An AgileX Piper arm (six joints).
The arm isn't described. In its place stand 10 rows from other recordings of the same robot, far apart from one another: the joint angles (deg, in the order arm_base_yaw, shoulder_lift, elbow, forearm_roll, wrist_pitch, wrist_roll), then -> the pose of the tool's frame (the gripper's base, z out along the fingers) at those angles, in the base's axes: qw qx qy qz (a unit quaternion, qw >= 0); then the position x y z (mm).
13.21 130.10 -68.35 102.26 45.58 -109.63 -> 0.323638 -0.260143 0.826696 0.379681 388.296 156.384 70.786
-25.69 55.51 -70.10 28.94 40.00 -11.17 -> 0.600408 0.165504 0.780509 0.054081 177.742 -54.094 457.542
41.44 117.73 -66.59 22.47 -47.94 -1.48 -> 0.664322 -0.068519 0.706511 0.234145 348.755 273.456 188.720
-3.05 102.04 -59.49 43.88 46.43 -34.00 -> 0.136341 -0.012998 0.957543 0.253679 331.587 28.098 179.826
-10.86 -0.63 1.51 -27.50 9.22 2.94 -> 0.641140 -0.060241 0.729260 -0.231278 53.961 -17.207 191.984
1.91 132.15 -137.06 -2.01 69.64 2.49 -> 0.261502 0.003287 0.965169 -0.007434 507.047 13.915 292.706
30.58 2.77 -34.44 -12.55 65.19 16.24 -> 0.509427 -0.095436 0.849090 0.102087 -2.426 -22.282 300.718
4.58 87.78 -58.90 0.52 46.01 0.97 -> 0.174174 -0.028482 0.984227 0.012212 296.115 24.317 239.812
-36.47 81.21 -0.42 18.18 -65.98 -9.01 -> 0.559849 0.317361 0.700070 -0.309439 116.070 -118.042 153.771
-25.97 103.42 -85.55 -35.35 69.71 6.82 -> 0.012361 0.185246 0.936595 -0.297187 308.947 -205.413 279.395
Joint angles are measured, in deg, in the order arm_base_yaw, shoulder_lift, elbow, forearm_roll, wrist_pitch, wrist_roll. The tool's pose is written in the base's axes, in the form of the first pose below.
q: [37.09 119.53 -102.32 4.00 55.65 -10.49]
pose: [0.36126 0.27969 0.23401 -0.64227 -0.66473 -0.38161 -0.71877 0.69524 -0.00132]
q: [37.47 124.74 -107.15 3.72 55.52 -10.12]
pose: [0.37493 0.29351 0.21555 -0.64211 -0.66754 -0.37695 -0.71986 0.69411 -0.00296]
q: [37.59 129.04 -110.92 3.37 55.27 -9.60]
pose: [0.38607 0.30275 0.19802 -0.64658 -0.66618 -0.37167 -0.71624 0.69784 -0.00480]
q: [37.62 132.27 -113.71 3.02 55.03 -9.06]
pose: [0.39418 0.30874 0.18394 -0.65184 -0.66323 -0.36773 -0.71131 0.70285 -0.00677]
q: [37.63 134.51 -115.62 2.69 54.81 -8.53]
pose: [0.39962 0.31249 0.17374 -0.65680 -0.65966 -0.36532 -0.70620 0.70796 -0.00872]
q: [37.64 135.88 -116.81 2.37 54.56 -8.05]
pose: [0.40305 0.31471 0.16754 -0.66024 -0.65590 -0.36588 -0.70159 0.71250 -0.01124]
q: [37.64 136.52 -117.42 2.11 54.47 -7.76]
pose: [0.40479 0.31562 0.16486 -0.66181 -0.65403 -0.36640 -0.69894 0.71504 -0.01389]
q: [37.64 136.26 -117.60 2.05 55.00 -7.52]
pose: [0.40436 0.31522 0.16776 -0.66460 -0.65203 -0.36491 -0.69659 0.71735 -0.01311]
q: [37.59 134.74 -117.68 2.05 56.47 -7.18]
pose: [0.40193 0.31284 0.18086 -0.66809 -0.64721 -0.36712 -0.69263 0.72121 -0.01099]
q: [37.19 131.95 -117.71 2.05 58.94 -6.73]
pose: [0.39851 0.30587 0.20420 -0.67527 -0.63637 -0.37289 -0.68334 0.73005 -0.00845]
